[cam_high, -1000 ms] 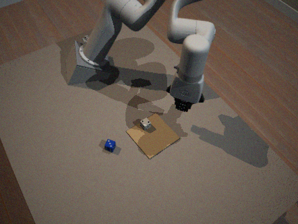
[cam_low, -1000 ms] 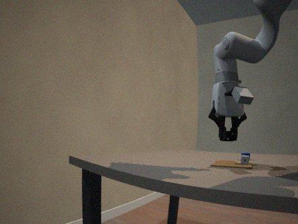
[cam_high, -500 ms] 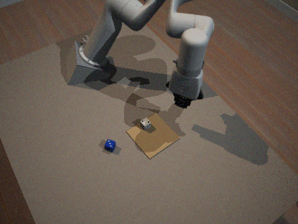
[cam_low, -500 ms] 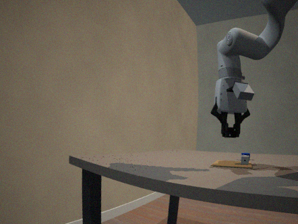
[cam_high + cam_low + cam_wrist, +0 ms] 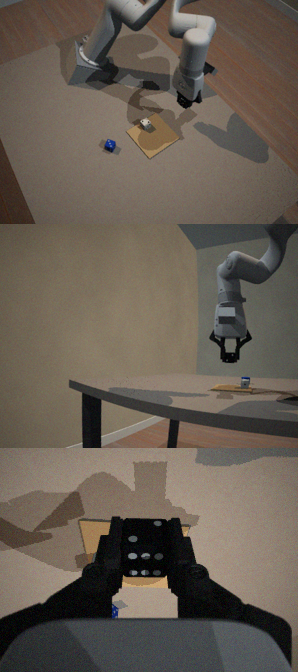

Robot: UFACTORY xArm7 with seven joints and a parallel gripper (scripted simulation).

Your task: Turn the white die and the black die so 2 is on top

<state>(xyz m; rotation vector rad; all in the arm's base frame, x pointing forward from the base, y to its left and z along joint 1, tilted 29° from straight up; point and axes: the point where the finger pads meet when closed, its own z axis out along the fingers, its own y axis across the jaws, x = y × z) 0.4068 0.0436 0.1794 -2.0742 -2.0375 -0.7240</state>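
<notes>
My hand is 13 cm to the left of the white die, 10 cm above it and 5 cm past it. Round my hand: blue die: 28 cm to the right, 10 cm below, 6 cm behind; then black die: 1 cm below; then tan mat: 13 cm to the right, 12 cm below, 1 cm behind.
</notes>
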